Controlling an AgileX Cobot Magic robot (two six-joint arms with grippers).
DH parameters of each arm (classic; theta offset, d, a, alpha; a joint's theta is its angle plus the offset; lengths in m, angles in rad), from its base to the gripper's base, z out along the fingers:
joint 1: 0 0.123 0 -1.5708
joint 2: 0.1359 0 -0.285 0
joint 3: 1.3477 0 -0.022 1.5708
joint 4: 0 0.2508 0 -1.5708
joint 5: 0 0 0.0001 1.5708
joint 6: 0 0.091 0 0
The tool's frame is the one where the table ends.
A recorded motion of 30 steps. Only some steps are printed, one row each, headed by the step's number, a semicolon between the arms.
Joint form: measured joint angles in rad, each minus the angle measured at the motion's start. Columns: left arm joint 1, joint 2, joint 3, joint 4, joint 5, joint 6; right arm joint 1, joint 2, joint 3, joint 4, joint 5, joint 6.
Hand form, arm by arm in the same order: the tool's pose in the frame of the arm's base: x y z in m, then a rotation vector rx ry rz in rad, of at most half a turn. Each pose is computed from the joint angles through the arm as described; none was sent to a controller.
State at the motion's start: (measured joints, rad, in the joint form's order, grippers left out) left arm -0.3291 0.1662 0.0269 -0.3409 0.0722 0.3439; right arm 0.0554 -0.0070 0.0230 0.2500 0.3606 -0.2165
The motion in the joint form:
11: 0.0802 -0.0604 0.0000 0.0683 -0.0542 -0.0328; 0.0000 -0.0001 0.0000 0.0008 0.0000 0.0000
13: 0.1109 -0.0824 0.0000 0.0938 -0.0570 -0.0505; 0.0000 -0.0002 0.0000 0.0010 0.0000 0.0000
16: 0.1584 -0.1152 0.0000 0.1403 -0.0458 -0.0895; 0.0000 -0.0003 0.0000 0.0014 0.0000 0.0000
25: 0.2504 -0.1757 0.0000 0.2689 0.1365 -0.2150; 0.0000 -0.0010 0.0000 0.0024 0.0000 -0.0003
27: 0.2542 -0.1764 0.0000 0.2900 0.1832 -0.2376; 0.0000 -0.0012 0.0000 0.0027 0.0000 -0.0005
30: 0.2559 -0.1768 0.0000 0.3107 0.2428 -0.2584; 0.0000 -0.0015 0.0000 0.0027 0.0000 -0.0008
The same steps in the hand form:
11: 0.0635 -0.0166 0.1960 0.2380 1.6188 -0.1653; 0.0526 0.0109 0.1744 -0.0950 1.8483 0.1328
13: 0.0624 -0.0142 0.1976 0.2153 1.5963 -0.1360; 0.0525 0.0109 0.1744 -0.0949 1.8482 0.1330
16: 0.0606 -0.0109 0.1987 0.1820 1.5777 -0.0954; 0.0525 0.0109 0.1744 -0.0946 1.8480 0.1334
25: 0.0558 -0.0058 0.1857 0.1282 1.7044 -0.0278; 0.0525 0.0110 0.1744 -0.0943 1.8473 0.1341
27: 0.0551 -0.0053 0.1815 0.1251 1.7510 -0.0243; 0.0525 0.0110 0.1744 -0.0943 1.8471 0.1343
30: 0.0539 -0.0048 0.1763 0.1245 1.8105 -0.0201; 0.0525 0.0110 0.1745 -0.0946 1.8468 0.1340

